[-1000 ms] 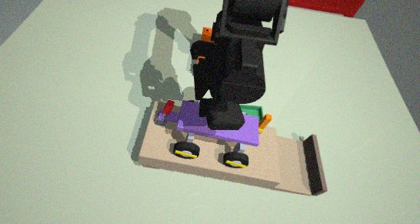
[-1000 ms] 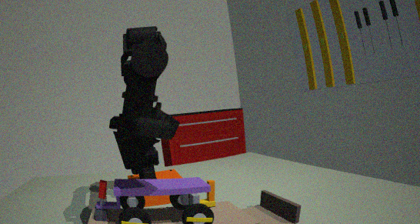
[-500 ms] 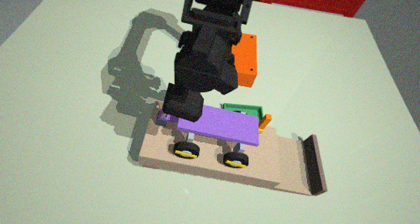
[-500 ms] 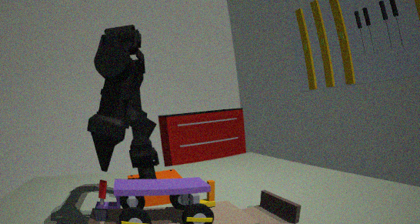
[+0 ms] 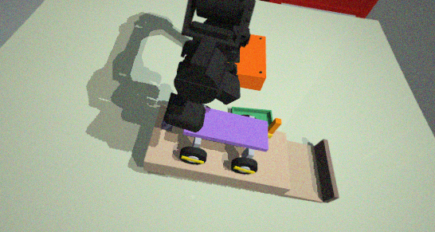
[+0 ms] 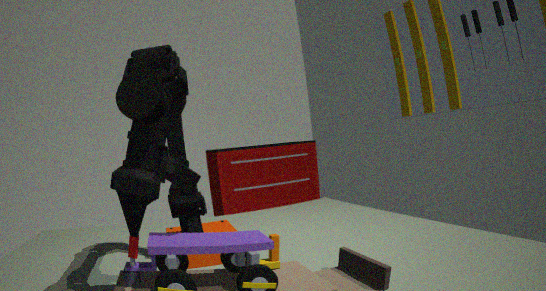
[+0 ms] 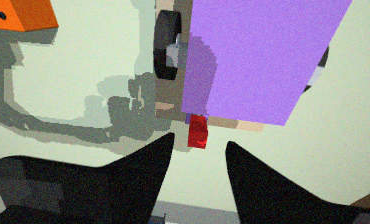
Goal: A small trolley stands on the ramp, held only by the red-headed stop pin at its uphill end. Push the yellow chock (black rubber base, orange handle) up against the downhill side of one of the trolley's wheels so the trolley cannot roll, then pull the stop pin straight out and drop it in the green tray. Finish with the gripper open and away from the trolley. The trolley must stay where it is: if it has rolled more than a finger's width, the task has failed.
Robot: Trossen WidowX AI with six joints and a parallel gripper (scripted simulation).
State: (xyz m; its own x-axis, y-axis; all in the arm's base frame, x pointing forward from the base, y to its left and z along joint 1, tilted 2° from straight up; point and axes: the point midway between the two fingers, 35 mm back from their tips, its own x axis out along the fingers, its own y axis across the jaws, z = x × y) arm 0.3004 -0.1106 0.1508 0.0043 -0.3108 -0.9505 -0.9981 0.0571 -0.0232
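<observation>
Now: the red-headed stop pin 4 cm below my gripper tip and 1 cm to the right of it. Round my gripper tip: yellow chock 21 cm to the left, 9 cm below, 3 cm behind; then trolley 10 cm to the left, 6 cm below, 2 cm ahead; then dark end wall 38 cm to the left, 14 cm below, 4 cm ahead.
</observation>
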